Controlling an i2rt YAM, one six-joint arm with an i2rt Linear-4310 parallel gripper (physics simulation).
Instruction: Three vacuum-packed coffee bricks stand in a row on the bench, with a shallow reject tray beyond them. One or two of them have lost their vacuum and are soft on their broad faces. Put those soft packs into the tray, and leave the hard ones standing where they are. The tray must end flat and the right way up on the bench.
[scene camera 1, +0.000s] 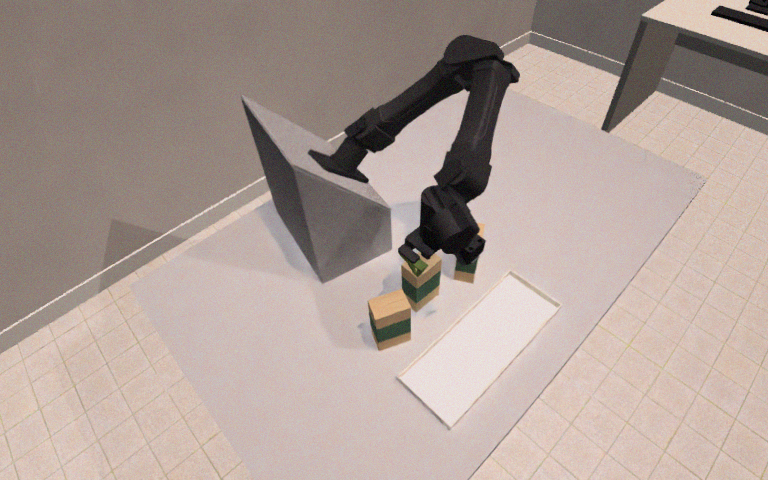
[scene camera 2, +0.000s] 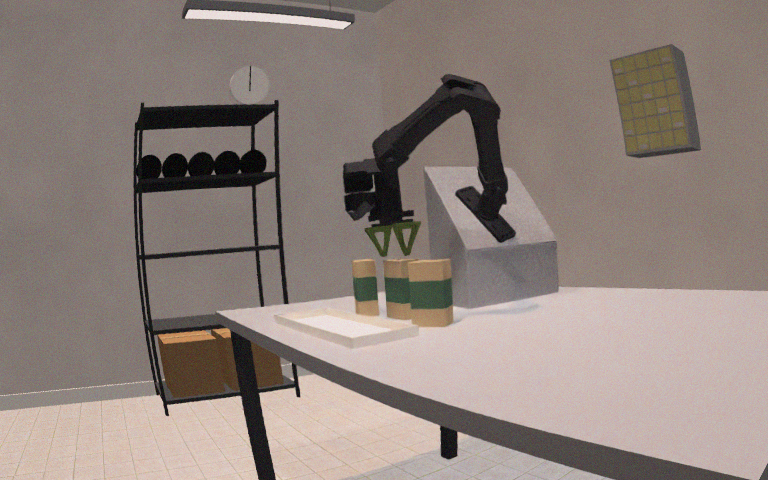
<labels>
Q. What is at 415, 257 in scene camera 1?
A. My gripper.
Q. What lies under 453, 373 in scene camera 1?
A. A shallow white tray.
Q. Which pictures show my gripper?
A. Scene camera 1 and scene camera 2: all of them.
</labels>
